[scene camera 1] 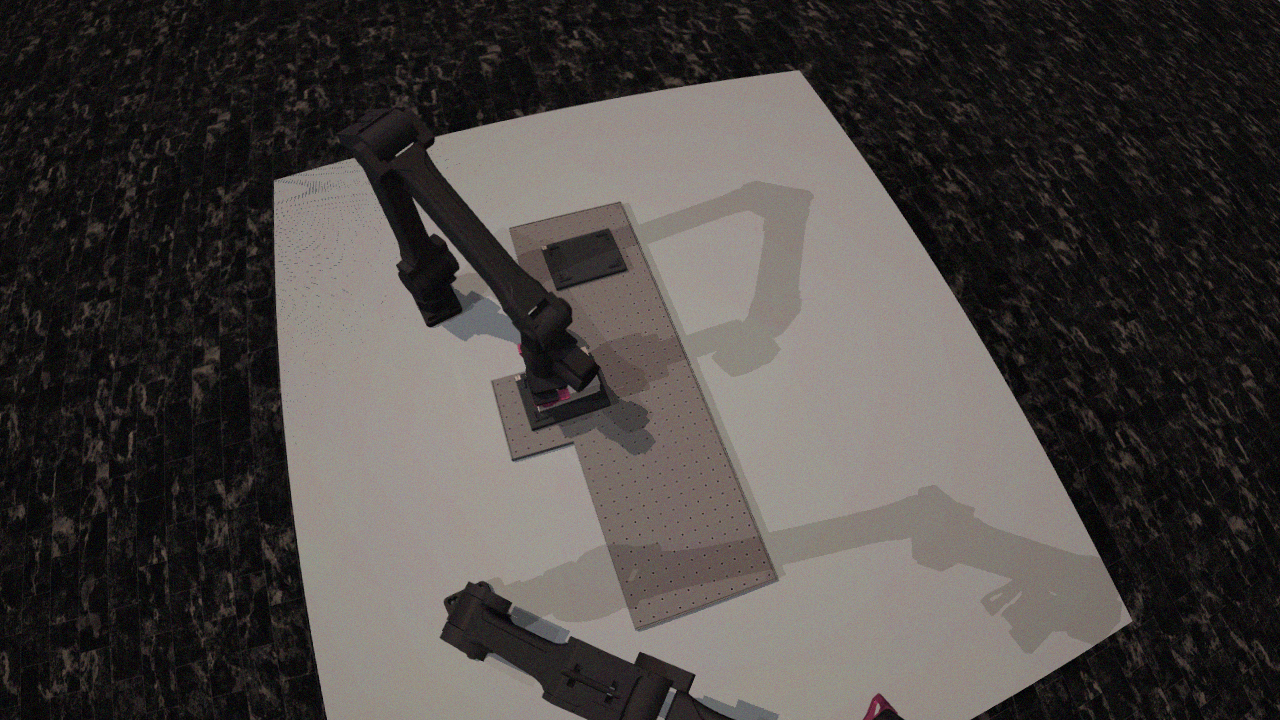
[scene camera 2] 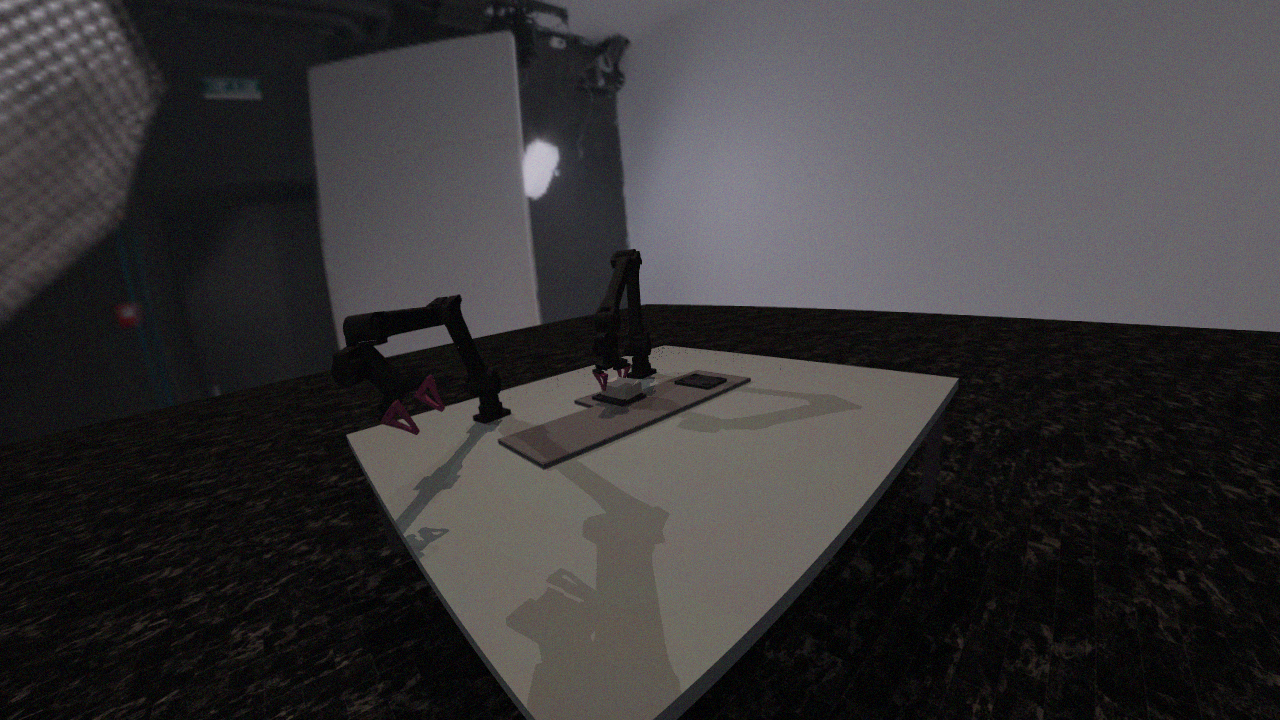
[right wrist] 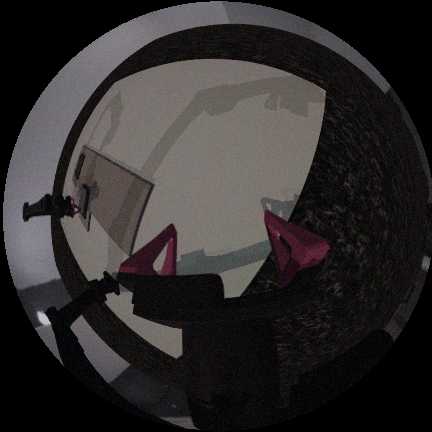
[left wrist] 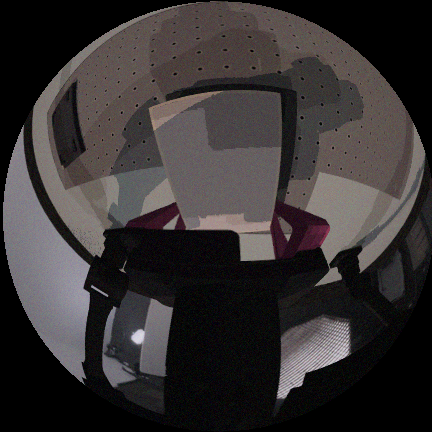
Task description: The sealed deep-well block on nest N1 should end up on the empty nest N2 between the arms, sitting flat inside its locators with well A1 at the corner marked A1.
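The pale sealed block is at the dark nest N2 between the arms. Nest rim shows along two of its sides in the left wrist view. I cannot tell whether it sits fully flat, and the A1 marks are not readable. My left gripper is shut on the block, one pink finger at each side. Nest N1 is empty. My right gripper is open and empty, high near the table's edge, far from the block.
Both nests stand on a perforated brown board on the white table. The left arm hides part of the block in scene camera 1. Arm shadows cross the board and table.
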